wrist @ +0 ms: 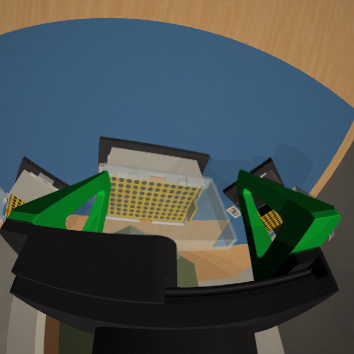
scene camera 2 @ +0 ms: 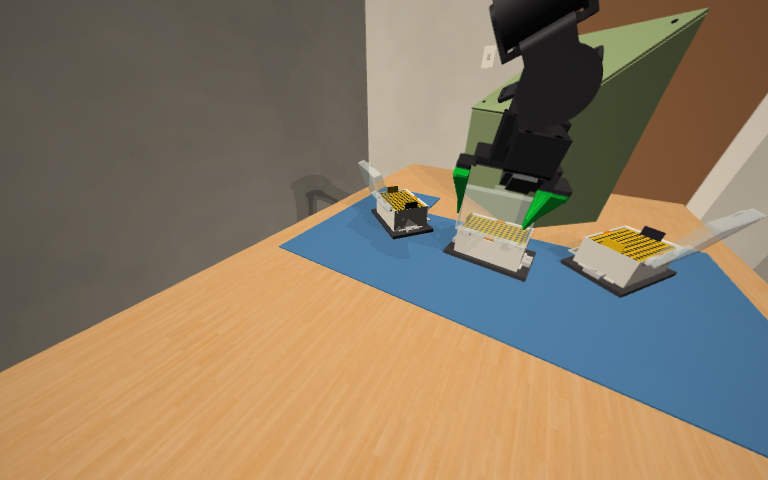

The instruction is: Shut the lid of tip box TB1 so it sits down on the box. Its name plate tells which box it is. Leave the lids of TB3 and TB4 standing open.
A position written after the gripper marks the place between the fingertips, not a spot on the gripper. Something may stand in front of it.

In view: the gripper (scene camera 2: 489, 219) and a blue mat (wrist: 157, 82).
The gripper is seen too in the wrist view (wrist: 173, 177).
